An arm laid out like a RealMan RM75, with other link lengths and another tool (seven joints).
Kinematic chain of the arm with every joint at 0, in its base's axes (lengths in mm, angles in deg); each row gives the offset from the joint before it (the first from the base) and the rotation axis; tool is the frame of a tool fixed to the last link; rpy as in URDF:
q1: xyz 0 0 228.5 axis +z
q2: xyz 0 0 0 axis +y
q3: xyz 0 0 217.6 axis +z
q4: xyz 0 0 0 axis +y
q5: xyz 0 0 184.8 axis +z
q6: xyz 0 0 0 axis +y
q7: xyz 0 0 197.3 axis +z
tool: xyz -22 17 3 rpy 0 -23 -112.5
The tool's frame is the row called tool.
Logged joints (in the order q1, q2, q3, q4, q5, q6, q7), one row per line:
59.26 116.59 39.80 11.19 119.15 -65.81 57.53
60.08 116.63 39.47 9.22 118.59 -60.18 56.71
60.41 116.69 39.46 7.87 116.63 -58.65 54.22
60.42 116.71 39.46 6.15 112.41 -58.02 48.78
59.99 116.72 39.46 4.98 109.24 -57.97 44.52
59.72 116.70 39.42 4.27 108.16 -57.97 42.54
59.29 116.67 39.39 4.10 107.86 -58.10 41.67
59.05 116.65 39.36 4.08 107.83 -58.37 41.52
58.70 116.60 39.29 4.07 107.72 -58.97 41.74
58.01 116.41 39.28 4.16 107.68 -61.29 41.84
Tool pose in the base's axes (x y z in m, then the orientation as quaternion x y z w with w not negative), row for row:
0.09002 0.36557 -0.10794 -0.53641 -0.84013 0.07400 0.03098
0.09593 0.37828 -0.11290 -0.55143 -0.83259 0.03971 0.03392
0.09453 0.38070 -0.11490 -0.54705 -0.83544 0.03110 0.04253
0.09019 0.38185 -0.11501 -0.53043 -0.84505 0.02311 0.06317
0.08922 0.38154 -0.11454 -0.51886 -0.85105 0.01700 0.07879
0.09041 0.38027 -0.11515 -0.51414 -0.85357 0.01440 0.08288
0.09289 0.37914 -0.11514 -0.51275 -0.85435 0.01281 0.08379
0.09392 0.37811 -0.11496 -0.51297 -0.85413 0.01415 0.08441
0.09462 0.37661 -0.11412 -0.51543 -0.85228 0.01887 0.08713
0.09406 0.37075 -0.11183 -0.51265 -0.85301 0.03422 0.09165
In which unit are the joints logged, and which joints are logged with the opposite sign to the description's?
The joints are logged in degrees. Opposite sign: q3, q4, q5.
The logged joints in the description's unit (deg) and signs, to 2 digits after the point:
59.26 116.59 -39.80 -11.19 -119.15 -65.81 57.53
60.08 116.63 -39.47 -9.22 -118.59 -60.18 56.71
60.41 116.69 -39.46 -7.87 -116.63 -58.65 54.22
60.42 116.71 -39.46 -6.15 -112.41 -58.02 48.78
59.99 116.72 -39.46 -4.98 -109.24 -57.97 44.52
59.72 116.70 -39.42 -4.27 -108.16 -57.97 42.54
59.29 116.67 -39.39 -4.10 -107.86 -58.10 41.67
59.05 116.65 -39.36 -4.08 -107.83 -58.37 41.52
58.70 116.60 -39.29 -4.07 -107.72 -58.97 41.74
58.01 116.41 -39.28 -4.16 -107.68 -61.29 41.84

